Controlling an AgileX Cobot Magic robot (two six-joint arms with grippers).
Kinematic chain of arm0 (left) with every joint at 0, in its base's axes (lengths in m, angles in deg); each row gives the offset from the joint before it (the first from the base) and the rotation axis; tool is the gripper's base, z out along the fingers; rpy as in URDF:
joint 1: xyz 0 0 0.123 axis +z
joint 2: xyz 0 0 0 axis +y
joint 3: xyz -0.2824 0 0.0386 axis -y
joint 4: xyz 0.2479 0 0.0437 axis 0.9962 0 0.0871
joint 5: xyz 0 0 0 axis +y
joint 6: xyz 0.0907 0 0.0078 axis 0.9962 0 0.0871
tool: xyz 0 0 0 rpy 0 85 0
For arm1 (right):
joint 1: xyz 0 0 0.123 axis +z
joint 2: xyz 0 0 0 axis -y
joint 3: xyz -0.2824 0 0.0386 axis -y
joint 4: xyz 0.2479 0 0.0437 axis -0.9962 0 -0.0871
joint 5: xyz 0 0 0 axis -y
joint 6: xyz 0.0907 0 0.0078 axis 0.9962 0 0.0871
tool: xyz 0 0 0 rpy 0 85 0
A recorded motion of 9 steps. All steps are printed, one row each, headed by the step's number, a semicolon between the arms.
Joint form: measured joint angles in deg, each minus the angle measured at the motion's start. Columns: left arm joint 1, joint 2, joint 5, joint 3, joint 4, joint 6; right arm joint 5, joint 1, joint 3, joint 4, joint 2, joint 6.
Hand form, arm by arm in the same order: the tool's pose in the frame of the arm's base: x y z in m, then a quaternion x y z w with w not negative. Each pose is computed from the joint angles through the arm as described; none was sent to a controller.
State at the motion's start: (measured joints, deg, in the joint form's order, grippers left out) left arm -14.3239 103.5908 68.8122 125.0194 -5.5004 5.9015; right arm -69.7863 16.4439 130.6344 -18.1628 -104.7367 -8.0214
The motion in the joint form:
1: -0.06 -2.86 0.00 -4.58 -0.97 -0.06; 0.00 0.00 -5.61 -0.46 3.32 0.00
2: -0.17 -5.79 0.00 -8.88 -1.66 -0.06; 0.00 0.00 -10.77 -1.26 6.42 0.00
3: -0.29 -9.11 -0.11 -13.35 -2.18 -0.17; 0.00 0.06 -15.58 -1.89 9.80 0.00
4: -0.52 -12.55 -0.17 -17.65 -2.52 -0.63; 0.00 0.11 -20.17 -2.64 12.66 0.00
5: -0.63 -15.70 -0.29 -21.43 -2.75 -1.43; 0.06 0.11 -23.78 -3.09 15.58 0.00
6: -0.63 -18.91 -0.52 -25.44 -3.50 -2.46; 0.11 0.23 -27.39 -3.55 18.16 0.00
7: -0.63 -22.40 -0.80 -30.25 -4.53 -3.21; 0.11 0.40 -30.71 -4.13 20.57 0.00
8: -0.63 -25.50 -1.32 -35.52 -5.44 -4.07; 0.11 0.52 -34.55 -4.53 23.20 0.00
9: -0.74 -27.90 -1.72 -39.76 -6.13 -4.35; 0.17 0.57 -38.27 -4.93 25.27 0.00
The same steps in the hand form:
1: 0.3601 -0.1022 0.4551 0.16314 0.90480 -0.08525 0.38399; 0.3468 0.1308 0.4754 -0.20196 0.87570 0.19088 0.39488
2: 0.3475 -0.1008 0.4526 0.16420 0.90893 -0.09078 0.37233; 0.3349 0.1285 0.4704 -0.20080 0.88222 0.19670 0.37773
3: 0.3326 -0.0985 0.4511 0.16419 0.91211 -0.09539 0.36332; 0.3205 0.1255 0.4679 -0.20027 0.88636 0.20153 0.36556
4: 0.3166 -0.0962 0.4500 0.16224 0.91486 -0.09999 0.35596; 0.3084 0.1233 0.4626 -0.19923 0.89124 0.20715 0.35084
5: 0.3019 -0.0932 0.4490 0.15652 0.91735 -0.10442 0.35080; 0.2951 0.1200 0.4616 -0.19844 0.89277 0.21064 0.34527
6: 0.2870 -0.0904 0.4466 0.14773 0.92014 -0.11357 0.34441; 0.2833 0.1178 0.4580 -0.19822 0.89522 0.21435 0.33667
7: 0.2709 -0.0876 0.4406 0.14074 0.92374 -0.12377 0.33403; 0.2719 0.1162 0.4545 -0.19851 0.89706 0.21922 0.32836
8: 0.2572 -0.0852 0.4297 0.13197 0.92928 -0.13246 0.31855; 0.2598 0.1137 0.4489 -0.19807 0.90017 0.22220 0.31795
9: 0.2463 -0.0838 0.4198 0.12883 0.93330 -0.13795 0.30548; 0.2507 0.1117 0.4406 -0.19637 0.90454 0.22469 0.30458

